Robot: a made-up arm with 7 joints.
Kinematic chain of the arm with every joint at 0, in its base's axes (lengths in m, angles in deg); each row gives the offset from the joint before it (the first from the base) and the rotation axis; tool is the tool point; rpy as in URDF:
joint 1: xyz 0 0 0.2 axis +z
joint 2: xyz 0 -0.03 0.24 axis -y
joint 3: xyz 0 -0.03 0.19 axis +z
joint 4: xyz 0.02 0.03 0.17 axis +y
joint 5: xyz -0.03 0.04 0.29 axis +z
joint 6: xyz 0 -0.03 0.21 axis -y
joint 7: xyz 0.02 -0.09 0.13 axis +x
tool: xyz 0 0 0 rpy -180 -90 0
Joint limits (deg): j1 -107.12..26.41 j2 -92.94..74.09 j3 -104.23..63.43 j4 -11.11..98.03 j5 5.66..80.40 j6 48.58..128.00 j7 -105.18..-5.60
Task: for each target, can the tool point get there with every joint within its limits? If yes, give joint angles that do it. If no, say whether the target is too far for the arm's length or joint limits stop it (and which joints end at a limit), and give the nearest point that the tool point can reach.
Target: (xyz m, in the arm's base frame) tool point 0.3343 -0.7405 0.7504
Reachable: yes | joints -53.94 -70.07 -10.34 -0.19 50.88 101.53 -65.28
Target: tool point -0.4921 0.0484 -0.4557
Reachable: no: joint limits stop it (at a limit: joint 1, joint 2, joint 5, joint 6) | nearest point -0.3679 -0.0952 -0.1232 | short by 0.383 m
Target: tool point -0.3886 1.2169 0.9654
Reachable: no: too far | nearest point -0.2759 0.8640 0.8130 | short by 0.401 m
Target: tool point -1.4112 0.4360 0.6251
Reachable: no: too far | nearest point -0.9223 0.2850 0.5971 | short by 0.512 m
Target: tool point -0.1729 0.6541 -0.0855
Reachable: no: joint limits stop it (at a limit: joint 1, joint 2, joint 5, joint 6) | nearest point -0.0087 0.4836 0.0728 | short by 0.285 m
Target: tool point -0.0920 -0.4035 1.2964
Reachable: yes | joints -84.06 -20.72 -2.05 15.74 12.35 66.40 -42.17
